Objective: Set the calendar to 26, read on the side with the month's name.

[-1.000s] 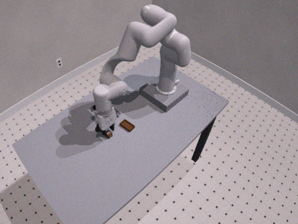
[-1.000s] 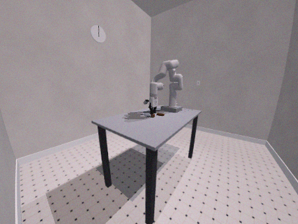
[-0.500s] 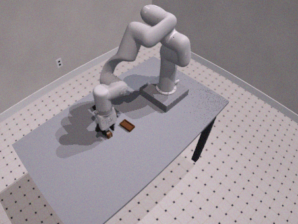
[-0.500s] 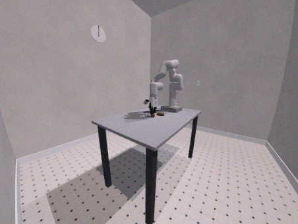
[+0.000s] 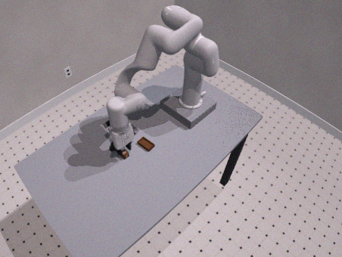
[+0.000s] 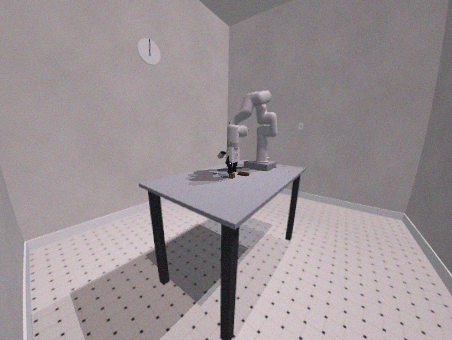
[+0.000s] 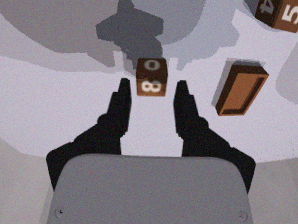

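Right now the brown cube is 4 cm below my hand. From my hand the other things lie so: brown wooden tray 12 cm behind, 1 cm to the left, 5 cm below.
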